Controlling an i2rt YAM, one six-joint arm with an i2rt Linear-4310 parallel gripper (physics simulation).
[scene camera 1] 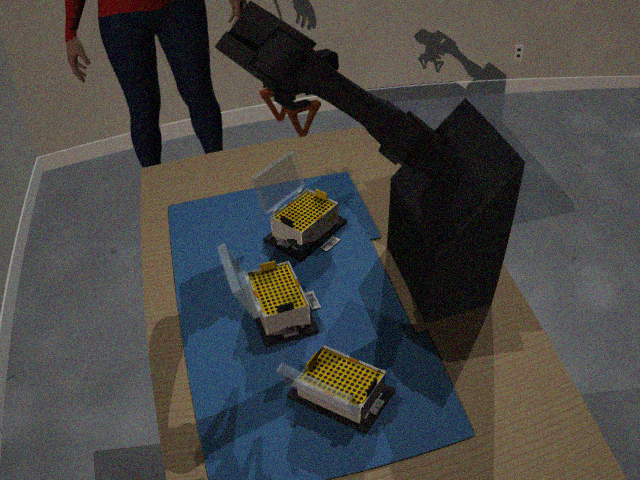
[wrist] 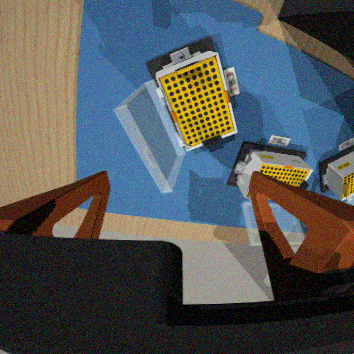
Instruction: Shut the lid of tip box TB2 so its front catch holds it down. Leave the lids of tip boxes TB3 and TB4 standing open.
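Frame: origin at the arm's base, x back, y left, z down, level; millimetres.
Seen in the pictures: gripper, between the fingertips: (scene camera 1: 291, 128) (wrist: 178, 178); arm's base, origin of its link: (scene camera 1: 450, 171).
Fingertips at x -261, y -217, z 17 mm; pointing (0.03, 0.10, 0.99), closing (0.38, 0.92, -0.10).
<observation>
Pixels of each thing's top centre, then the offset from my fingertips to it. Level surfaces: height alone.
- far box, centre of its top: (wrist: 202, 109) (scene camera 1: 304, 204) dz +163, dx +14, dy +47 mm
- middle box, centre of its top: (scene camera 1: 276, 283) (wrist: 282, 188) dz +163, dx -62, dy +262 mm
- blue mat, height of its surface: dz +237 mm
- wooden table, height of its surface: dz +240 mm
Three tip boxes with yellow, black-holed racks stand on dark bases. Their labels are too blurred to read, so I cannot tell which is TB2, TB3 or TB4. The far box (scene camera 1: 305, 214) (wrist: 197, 102) has its clear lid (scene camera 1: 279, 178) (wrist: 150, 135) open. The middle box (scene camera 1: 279, 294) (wrist: 282, 172) has its lid (scene camera 1: 235, 279) (wrist: 250, 225) open, partly behind a finger in the wrist view. The near box (scene camera 1: 341, 379) (wrist: 342, 176) has its lid (scene camera 1: 290, 373) open; the wrist view cuts this box off. My gripper (scene camera 1: 292, 127) (wrist: 178, 178) is open and empty, high above the table's far end, nearest the far box.
The boxes stand on a blue mat (scene camera 1: 206, 227) (wrist: 105, 150) on a wooden table (scene camera 1: 157, 248) (wrist: 37, 100). The dark arm base (scene camera 1: 454, 222) stands on the mat's right side. A person (scene camera 1: 180, 67) stands beyond the table's far edge.
</observation>
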